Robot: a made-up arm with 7 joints. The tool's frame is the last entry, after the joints.
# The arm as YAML. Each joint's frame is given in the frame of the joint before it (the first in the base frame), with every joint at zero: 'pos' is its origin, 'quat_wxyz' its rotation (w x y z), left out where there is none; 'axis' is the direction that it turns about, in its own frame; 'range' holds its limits. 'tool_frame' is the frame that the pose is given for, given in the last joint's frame.
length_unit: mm
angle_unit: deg
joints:
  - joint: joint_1
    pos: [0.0, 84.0, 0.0]
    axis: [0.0, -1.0, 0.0]
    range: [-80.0, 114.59]
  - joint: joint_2
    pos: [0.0, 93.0, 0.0]
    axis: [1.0, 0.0, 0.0]
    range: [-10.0, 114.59]
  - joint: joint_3
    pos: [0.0, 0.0, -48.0]
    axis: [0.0, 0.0, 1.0]
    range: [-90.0, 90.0]
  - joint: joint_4
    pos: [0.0, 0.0, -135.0]
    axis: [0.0, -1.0, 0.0]
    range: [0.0, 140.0]
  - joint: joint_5
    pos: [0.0, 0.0, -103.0]
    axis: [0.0, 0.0, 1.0]
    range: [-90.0, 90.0]
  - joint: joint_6
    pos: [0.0, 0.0, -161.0]
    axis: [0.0, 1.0, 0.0]
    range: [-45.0, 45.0]
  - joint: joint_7
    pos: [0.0, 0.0, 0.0]
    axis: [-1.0, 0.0, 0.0]
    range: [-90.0, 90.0]
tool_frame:
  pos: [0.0, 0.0, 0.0]
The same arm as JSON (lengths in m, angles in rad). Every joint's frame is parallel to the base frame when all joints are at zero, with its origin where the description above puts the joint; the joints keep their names.
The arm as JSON. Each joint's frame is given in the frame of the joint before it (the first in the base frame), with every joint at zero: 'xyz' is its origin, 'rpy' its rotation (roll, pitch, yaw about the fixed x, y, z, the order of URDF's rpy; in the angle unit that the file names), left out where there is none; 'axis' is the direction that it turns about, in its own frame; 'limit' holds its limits. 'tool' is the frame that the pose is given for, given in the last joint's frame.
{"units": {"length": "m", "angle": "rad"}, "joints": [
  {"name": "joint_1", "type": "revolute", "origin": {"xyz": [0.0, 0.084, 0.0]}, "axis": [0.0, -1.0, 0.0], "limit": {"lower": -1.3963, "upper": 2.0}},
  {"name": "joint_2", "type": "revolute", "origin": {"xyz": [0.0, 0.093, 0.0]}, "axis": [1.0, 0.0, 0.0], "limit": {"lower": -0.1745, "upper": 2.0}},
  {"name": "joint_3", "type": "revolute", "origin": {"xyz": [0.0, 0.0, -0.048]}, "axis": [0.0, 0.0, 1.0], "limit": {"lower": -1.5708, "upper": 1.5708}},
  {"name": "joint_4", "type": "revolute", "origin": {"xyz": [0.0, 0.0, -0.135]}, "axis": [0.0, -1.0, 0.0], "limit": {"lower": 0.0, "upper": 2.4435}},
  {"name": "joint_5", "type": "revolute", "origin": {"xyz": [0.0, 0.0, -0.103]}, "axis": [0.0, 0.0, 1.0], "limit": {"lower": -1.5708, "upper": 1.5708}},
  {"name": "joint_6", "type": "revolute", "origin": {"xyz": [0.0, 0.0, -0.161]}, "axis": [0.0, 1.0, 0.0], "limit": {"lower": -0.7854, "upper": 0.7854}},
  {"name": "joint_7", "type": "revolute", "origin": {"xyz": [0.0, 0.0, 0.0]}, "axis": [-1.0, 0.0, 0.0], "limit": {"lower": -1.5708, "upper": 1.5708}}
], "tool": {"origin": {"xyz": [0.0, 0.0, 0.0]}}}

